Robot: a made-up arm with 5 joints.
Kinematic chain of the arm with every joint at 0, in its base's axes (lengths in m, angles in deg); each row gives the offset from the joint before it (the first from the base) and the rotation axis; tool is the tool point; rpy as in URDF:
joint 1: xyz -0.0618 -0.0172 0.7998 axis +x
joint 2: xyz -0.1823 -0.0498 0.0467 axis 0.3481 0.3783 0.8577
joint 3: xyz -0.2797 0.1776 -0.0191 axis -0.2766 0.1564 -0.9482
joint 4: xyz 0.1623 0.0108 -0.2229 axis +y
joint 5: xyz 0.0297 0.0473 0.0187 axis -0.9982 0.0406 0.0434
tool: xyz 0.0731 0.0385 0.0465 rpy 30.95 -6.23 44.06
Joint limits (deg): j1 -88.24..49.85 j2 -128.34..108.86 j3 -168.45..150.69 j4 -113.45..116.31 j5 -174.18..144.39
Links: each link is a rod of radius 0.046 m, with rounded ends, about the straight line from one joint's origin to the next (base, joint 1, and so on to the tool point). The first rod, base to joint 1, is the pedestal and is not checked.
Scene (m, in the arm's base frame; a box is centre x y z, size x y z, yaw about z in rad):
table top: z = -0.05
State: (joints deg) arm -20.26 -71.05 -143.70 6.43 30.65
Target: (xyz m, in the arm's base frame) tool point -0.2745 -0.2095 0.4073
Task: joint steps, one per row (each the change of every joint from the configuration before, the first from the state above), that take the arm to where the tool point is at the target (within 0.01 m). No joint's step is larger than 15 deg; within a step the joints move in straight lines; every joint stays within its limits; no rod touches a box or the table.
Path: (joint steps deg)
1: -11.02 -0.95 -4.95 -13.70 -5.44
2: -11.02 -0.96 -4.95 -13.71 -5.43
3: -11.01 -0.95 -4.95 -13.70 -5.44
4: -11.02 -0.95 -4.95 -13.70 -5.43
5: -11.02 -0.95 -4.95 -13.71 -5.44

